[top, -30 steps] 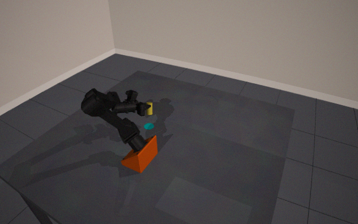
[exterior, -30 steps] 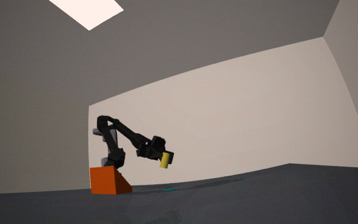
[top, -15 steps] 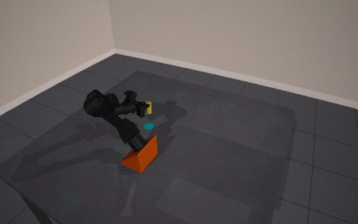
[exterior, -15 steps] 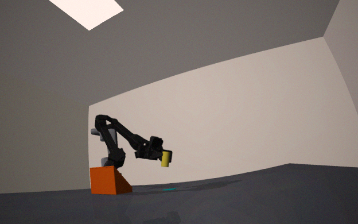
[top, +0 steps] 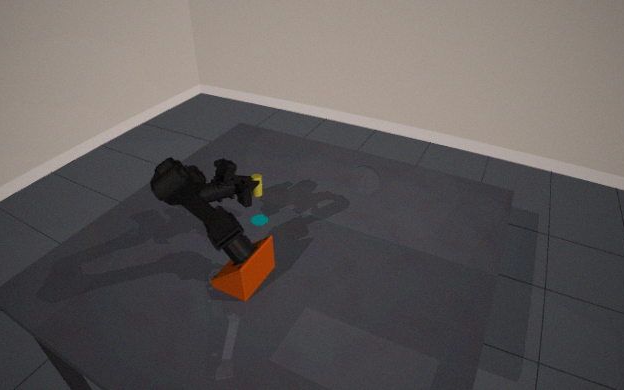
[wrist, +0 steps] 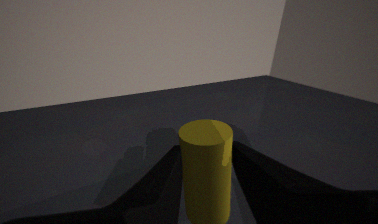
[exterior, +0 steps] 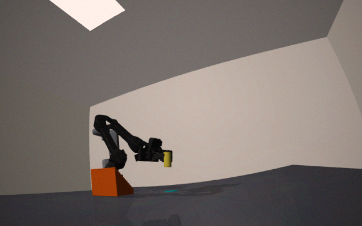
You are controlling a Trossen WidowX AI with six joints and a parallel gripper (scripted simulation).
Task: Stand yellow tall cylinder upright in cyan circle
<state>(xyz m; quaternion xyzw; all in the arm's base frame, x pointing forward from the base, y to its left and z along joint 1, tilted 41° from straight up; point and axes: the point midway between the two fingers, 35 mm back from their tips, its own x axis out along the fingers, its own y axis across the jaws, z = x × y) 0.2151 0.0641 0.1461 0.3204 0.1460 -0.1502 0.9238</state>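
Right now the yellow tall cylinder is 20 mm below my gripper tip. The rest, counted from my gripper tip: cyan circle: 160 mm below.
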